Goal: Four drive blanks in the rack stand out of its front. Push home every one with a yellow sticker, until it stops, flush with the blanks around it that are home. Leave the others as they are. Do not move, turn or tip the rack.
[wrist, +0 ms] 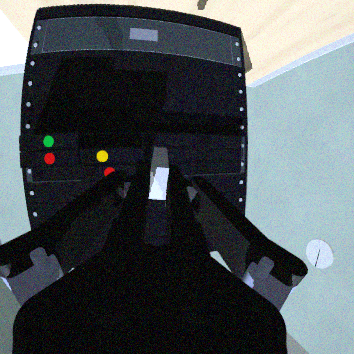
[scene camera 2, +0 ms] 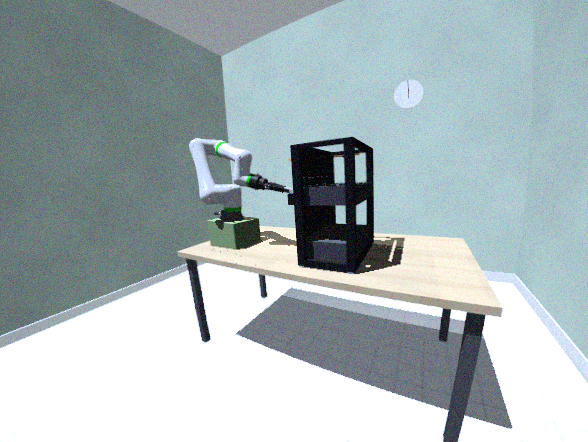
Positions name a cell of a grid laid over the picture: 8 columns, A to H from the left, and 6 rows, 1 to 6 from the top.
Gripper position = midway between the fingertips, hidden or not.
Note:
In view: the gripper (wrist: D3) and a black rack (scene camera 2: E4).
The black rack shows as well in the wrist view (wrist: C2).

